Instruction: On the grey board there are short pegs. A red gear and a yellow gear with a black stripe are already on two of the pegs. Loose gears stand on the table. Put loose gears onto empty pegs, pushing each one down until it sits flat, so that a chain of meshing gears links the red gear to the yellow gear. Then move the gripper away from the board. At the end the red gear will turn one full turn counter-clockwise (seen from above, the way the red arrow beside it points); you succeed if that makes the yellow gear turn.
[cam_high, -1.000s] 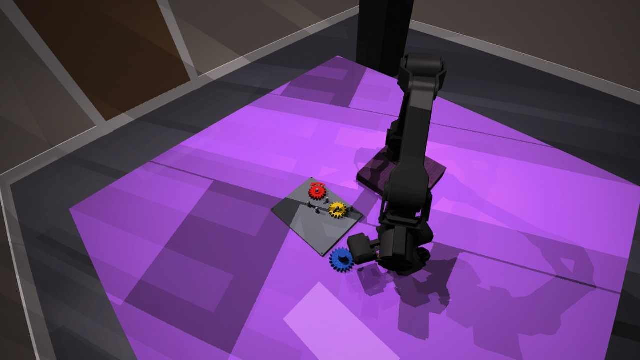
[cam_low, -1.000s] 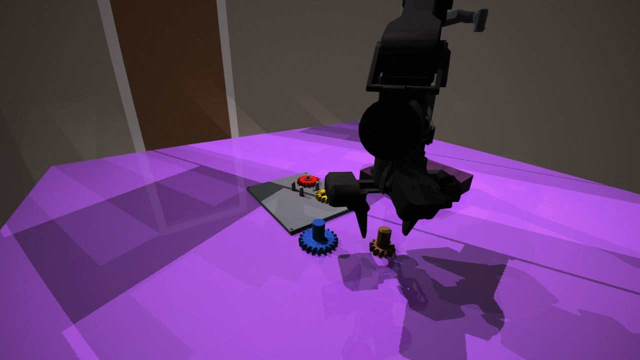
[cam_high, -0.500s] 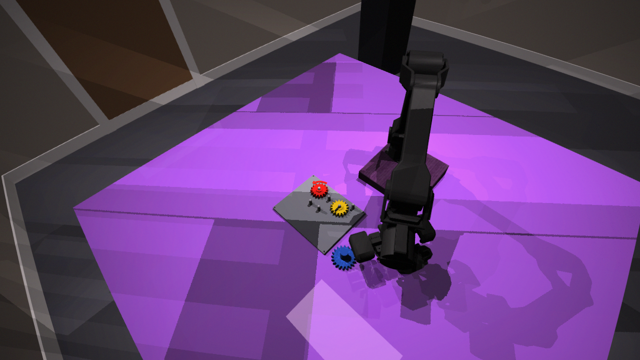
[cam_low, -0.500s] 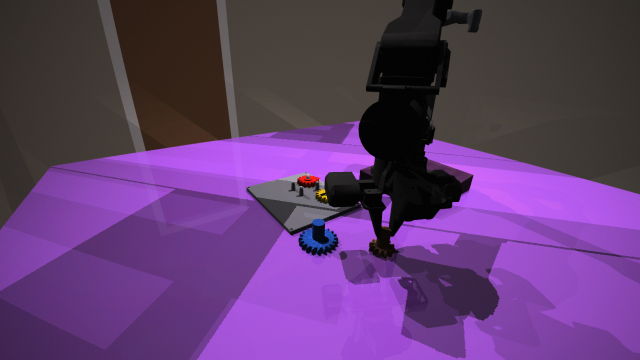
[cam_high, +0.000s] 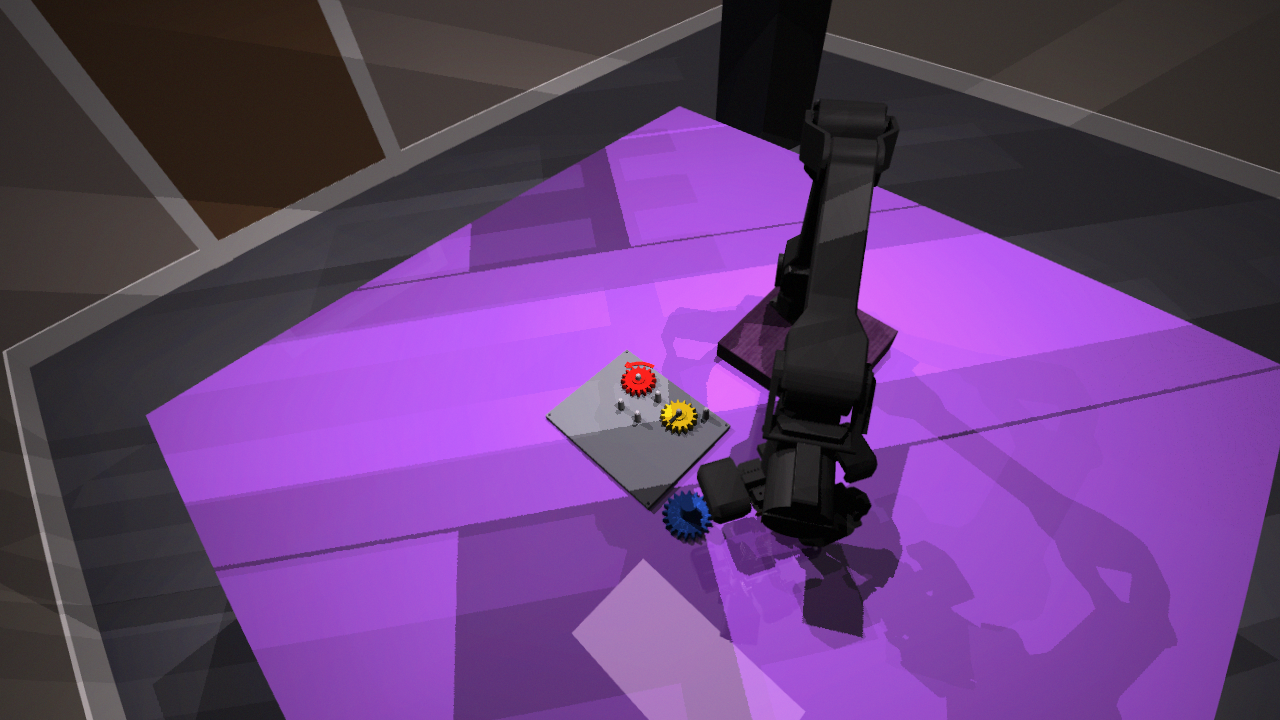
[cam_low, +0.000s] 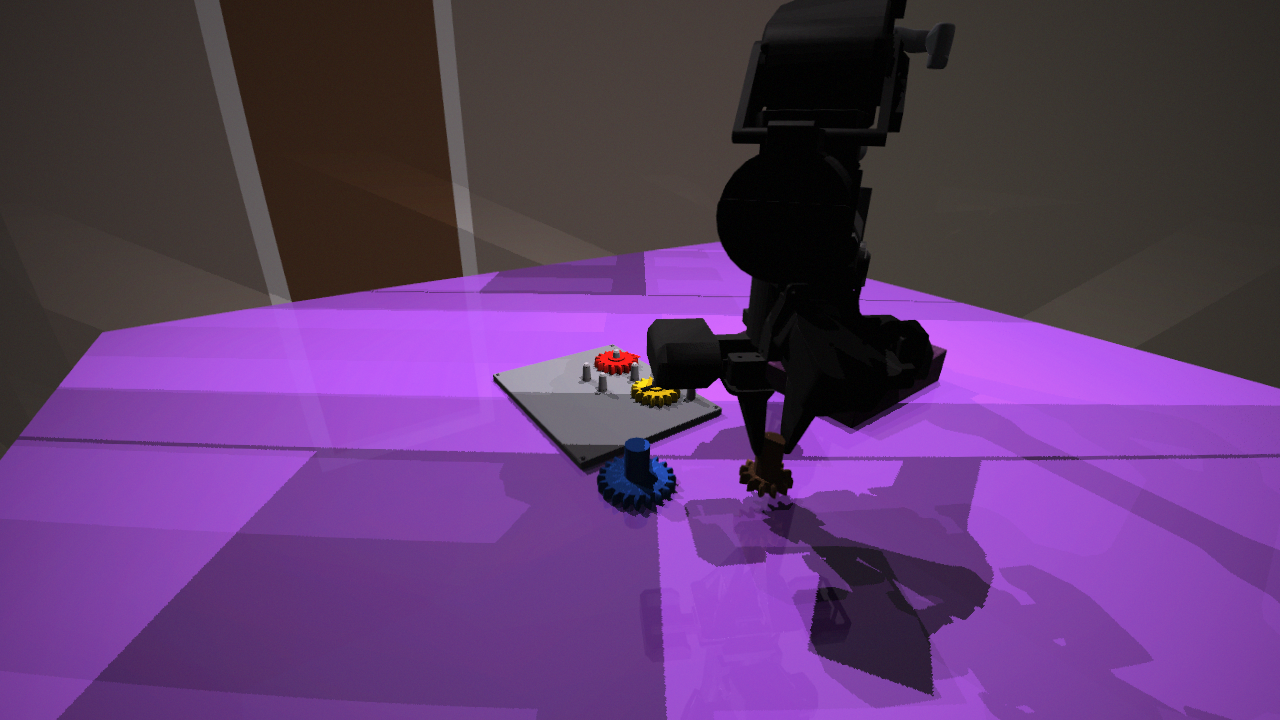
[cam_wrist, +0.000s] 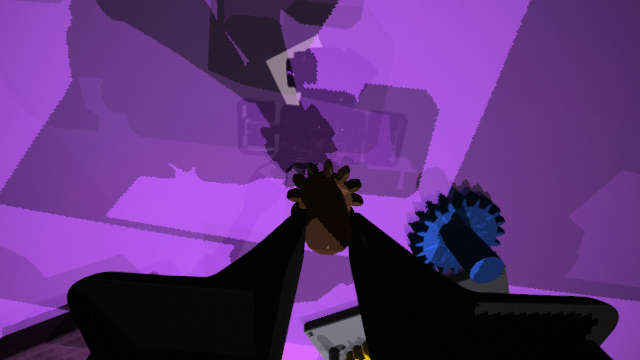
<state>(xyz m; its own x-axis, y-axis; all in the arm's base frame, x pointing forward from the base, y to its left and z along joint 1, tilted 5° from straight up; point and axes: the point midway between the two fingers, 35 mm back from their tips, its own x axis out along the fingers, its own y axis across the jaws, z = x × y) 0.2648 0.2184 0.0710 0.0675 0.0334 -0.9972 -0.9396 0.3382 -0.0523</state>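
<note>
The yellow gear lies 190 mm to the right of my gripper tip and 30 mm below it. Round my gripper tip: grey board: 50 mm ahead, 220 mm to the right, 40 mm below; then blue gear: 80 mm ahead, 60 mm to the right, 30 mm below; then small brown gear: 10 mm below.
</note>
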